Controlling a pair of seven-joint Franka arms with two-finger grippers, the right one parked.
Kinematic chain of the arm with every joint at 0, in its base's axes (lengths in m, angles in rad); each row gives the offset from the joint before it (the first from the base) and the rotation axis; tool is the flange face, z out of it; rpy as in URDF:
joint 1: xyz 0 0 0.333 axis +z
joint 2: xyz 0 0 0 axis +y
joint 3: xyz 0 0 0.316 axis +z
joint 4: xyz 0.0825 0 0 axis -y
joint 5: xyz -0.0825 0 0.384 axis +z
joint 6: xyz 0 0 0 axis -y
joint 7: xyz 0.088 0 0 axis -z
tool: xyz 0 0 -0.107 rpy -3.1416 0 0
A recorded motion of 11 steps. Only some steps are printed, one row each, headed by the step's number.
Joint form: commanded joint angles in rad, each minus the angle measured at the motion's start. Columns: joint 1, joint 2, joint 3, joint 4, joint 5, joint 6, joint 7.
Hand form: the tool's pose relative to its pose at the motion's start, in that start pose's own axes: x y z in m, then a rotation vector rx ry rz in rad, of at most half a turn. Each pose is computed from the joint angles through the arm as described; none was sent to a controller.
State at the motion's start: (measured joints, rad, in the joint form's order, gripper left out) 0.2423 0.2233 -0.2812 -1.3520 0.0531 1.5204 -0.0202
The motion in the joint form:
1: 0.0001 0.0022 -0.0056 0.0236 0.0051 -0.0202 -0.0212
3: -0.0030 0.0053 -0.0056 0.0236 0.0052 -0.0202 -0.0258
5: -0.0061 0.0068 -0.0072 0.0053 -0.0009 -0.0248 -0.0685
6: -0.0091 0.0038 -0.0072 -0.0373 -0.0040 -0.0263 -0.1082
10: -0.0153 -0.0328 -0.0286 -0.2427 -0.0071 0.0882 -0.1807
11: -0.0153 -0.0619 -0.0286 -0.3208 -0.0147 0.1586 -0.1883
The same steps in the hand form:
1: -0.0015 0.0016 -0.0081 0.0034 0.0017 -0.0174
3: -0.0006 0.0033 -0.0063 0.0029 -0.0014 -0.0189
5: -0.0008 0.0071 0.0035 -0.0022 -0.0259 -0.0555
6: -0.0025 0.0105 0.0216 -0.0002 -0.0672 -0.0898
10: -0.0113 0.0333 0.0867 0.0150 -0.1207 -0.1254
11: -0.0171 0.0370 0.1015 0.0136 -0.1006 -0.1314

